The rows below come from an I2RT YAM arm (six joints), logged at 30 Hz.
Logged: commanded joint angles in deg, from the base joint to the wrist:
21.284, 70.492, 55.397, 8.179, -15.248, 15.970
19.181, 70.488, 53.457, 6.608, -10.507, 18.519
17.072, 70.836, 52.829, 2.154, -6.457, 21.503
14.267, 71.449, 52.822, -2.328, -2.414, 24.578
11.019, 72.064, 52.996, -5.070, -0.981, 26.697
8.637, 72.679, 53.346, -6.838, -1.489, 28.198
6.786, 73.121, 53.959, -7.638, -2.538, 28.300
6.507, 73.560, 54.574, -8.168, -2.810, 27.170
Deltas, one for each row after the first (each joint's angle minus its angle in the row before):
-2.103, -0.004, -1.940, -1.571, 4.741, 2.549
-2.109, 0.348, -0.628, -4.454, 4.050, 2.984
-2.805, 0.613, -0.007, -4.482, 4.043, 3.075
-3.248, 0.615, 0.174, -2.742, 1.433, 2.119
-2.382, 0.615, 0.350, -1.768, -0.508, 1.501
-1.851, 0.442, 0.613, -0.800, -1.049, 0.102
-0.279, 0.439, 0.615, -0.530, -0.272, -1.130

